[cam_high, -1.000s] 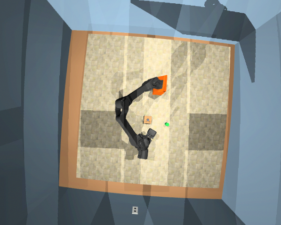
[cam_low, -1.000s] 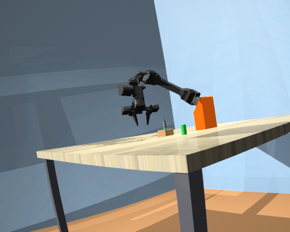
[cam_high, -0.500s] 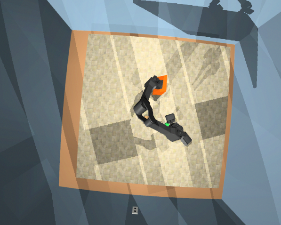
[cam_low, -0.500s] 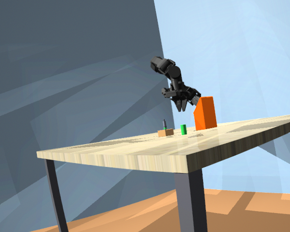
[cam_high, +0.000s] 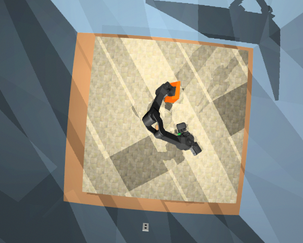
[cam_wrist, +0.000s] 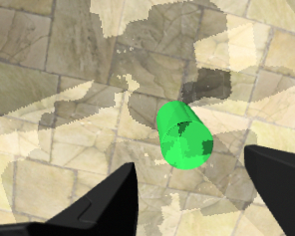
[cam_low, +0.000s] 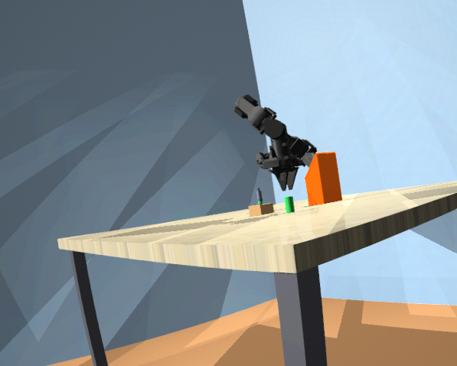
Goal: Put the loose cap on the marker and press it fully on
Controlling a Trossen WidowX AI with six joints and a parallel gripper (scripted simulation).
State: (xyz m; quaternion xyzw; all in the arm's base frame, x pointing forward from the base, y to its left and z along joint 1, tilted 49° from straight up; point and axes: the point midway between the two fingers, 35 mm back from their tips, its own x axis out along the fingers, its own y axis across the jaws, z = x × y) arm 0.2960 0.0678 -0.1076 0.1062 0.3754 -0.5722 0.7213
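My gripper tip is 4 cm above the green cap. Round my gripper tip: brown holder block (17 cm to the right, 5 cm below, 2 cm behind).
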